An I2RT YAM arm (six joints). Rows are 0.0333 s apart.
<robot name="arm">
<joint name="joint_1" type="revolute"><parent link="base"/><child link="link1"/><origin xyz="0 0 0.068"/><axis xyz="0 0 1"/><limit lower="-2.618" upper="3.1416"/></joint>
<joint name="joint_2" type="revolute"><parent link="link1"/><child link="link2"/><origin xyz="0.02 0.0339 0.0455"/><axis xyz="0 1 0"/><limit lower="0" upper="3.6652"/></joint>
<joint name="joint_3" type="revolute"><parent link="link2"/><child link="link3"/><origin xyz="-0.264 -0.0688 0"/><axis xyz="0 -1 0"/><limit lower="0" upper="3.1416"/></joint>
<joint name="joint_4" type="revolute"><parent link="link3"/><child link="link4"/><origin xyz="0.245 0.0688 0.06"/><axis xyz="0 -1 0"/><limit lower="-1.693" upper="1.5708"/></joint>
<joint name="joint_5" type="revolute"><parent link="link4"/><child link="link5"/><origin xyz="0.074 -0.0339 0.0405"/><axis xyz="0 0 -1"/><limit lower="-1.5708" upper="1.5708"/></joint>
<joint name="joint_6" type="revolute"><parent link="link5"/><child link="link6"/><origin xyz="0.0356 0 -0.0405"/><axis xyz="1 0 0"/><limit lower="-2.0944" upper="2.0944"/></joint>
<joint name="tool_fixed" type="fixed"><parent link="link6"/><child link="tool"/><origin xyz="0 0 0" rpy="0 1.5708 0"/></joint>
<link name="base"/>
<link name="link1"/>
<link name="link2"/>
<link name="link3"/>
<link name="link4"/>
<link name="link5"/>
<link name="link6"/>
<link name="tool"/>
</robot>
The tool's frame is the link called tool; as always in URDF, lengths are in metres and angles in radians.
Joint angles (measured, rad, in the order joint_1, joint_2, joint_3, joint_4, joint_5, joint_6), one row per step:
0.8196 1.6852 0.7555 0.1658 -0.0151 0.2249
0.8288 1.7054 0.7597 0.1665 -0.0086 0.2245
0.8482 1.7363 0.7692 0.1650 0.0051 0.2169
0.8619 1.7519 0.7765 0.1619 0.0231 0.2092
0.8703 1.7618 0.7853 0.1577 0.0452 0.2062
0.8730 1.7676 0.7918 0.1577 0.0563 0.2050
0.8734 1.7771 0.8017 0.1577 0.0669 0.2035
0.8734 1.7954 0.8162 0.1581 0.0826 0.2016
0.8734 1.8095 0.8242 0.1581 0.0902 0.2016
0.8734 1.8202 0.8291 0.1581 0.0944 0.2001
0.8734 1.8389 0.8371 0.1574 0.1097 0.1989
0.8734 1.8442 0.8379 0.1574 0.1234 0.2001
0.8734 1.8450 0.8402 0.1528 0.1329 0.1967
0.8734 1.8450 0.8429 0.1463 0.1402 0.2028
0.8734 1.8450 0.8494 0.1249 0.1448 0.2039
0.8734 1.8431 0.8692 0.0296 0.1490 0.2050
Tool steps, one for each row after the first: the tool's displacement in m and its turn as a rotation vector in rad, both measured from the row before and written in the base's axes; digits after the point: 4 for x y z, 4 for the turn. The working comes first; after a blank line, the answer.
Tool pose at each row, in the base's axes (x y z in m, rotation vector in rad; the steps are taken from these numbers as rounded here):
0.2207 0.2371 0.1395 -0.7098 2.2900 0.5262
0.2197 0.2401 0.1345 -0.7218 2.3012 0.5155
0.2172 0.2460 0.1275 -0.7524 2.3122 0.4940
0.2154 0.2499 0.1244 -0.7710 2.3129 0.4708
0.2151 0.2527 0.1233 -0.7738 2.3109 0.4459
0.2158 0.2543 0.1232 -0.7720 2.3074 0.4347
0.2177 0.2561 0.1228 -0.7682 2.3047 0.4228
0.2205 0.2586 0.1208 -0.7628 2.3046 0.4028
0.2220 0.2600 0.1184 -0.7607 2.3087 0.3910
0.2230 0.2609 0.1162 -0.7622 2.3124 0.3824
0.2246 0.2620 0.1122 -0.7593 2.3193 0.3585
0.2251 0.2619 0.1107 -0.7521 2.3213 0.3414
0.2255 0.2618 0.1108 -0.7520 2.3207 0.3276
0.2258 0.2617 0.1110 -0.7425 2.3253 0.3200
0.2258 0.2615 0.1112 -0.7443 2.3375 0.3066
0.2239 0.2590 0.1104 -0.7685 2.3989 0.2575

-0.0010 0.0030 -0.0050 -0.0145 0.0069 0.0048
-0.0025 0.0059 -0.0070 -0.0271 0.0041 0.0151
-0.0018 0.0039 -0.0031 -0.0207 -0.0063 0.0069
-0.0003 0.0028 -0.0011 -0.0159 -0.0104 -0.0046
0.0007 0.0016 -0.0001 -0.0053 -0.0072 -0.0040
0.0019 0.0018 -0.0004 -0.0054 -0.0069 -0.0057
0.0028 0.0025 -0.0020 -0.0109 -0.0074 -0.0094
0.0015 0.0014 -0.0024 -0.0082 -0.0004 -0.0052
0.0010 0.0009 -0.0022 -0.0072 0.0007 -0.0017
0.0016 0.0011 -0.0040 -0.0167 -0.0019 -0.0093
0.0005 -0.0001 -0.0015 -0.0094 -0.0045 -0.0100
0.0004 -0.0001 0.0001 -0.0087 -0.0049 -0.0037
0.0003 -0.0001 0.0002 -0.0033 0.0007 -0.0094
0.0000 -0.0002 0.0002 -0.0130 0.0073 -0.0038
-0.0019 -0.0025 -0.0008 -0.0580 0.0452 -0.0034

